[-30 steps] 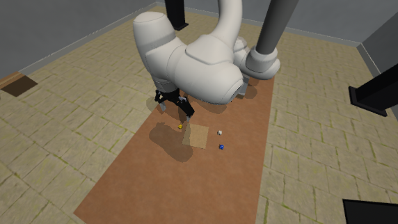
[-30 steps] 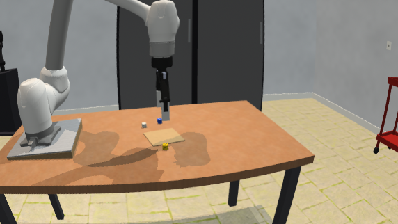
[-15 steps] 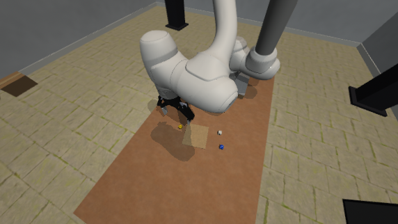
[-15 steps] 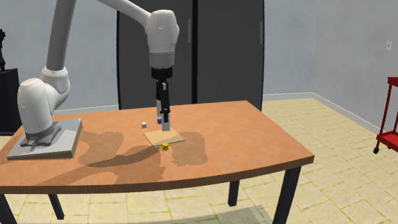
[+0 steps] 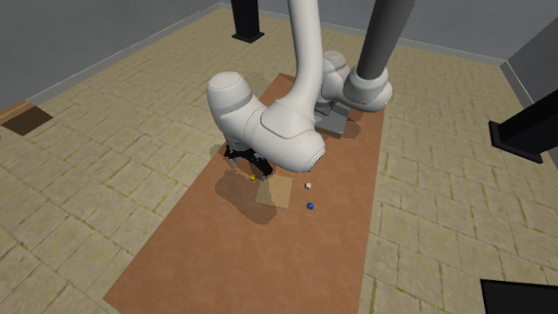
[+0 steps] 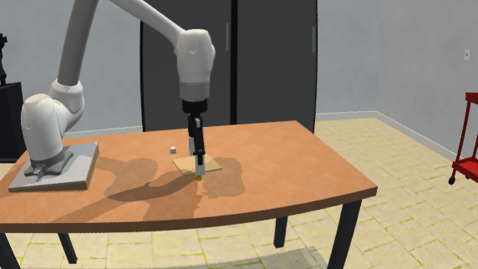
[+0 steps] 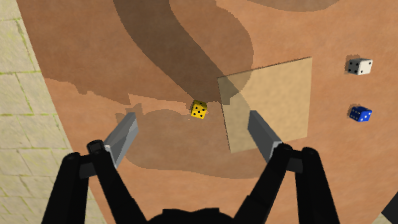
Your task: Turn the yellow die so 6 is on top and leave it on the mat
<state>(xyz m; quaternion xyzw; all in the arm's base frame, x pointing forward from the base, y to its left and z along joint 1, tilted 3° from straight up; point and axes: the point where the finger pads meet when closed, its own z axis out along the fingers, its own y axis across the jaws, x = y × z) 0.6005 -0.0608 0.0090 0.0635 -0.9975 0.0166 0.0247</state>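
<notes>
Now: hand 60 mm above the yellow die and 10 mm to the right of it. Also, from my hand: tan mat (120 mm to the left, 60 mm below); then blue die (280 mm to the left, 60 mm below, 20 mm behind); then white die (240 mm to the left, 90 mm behind, 60 mm below).
</notes>
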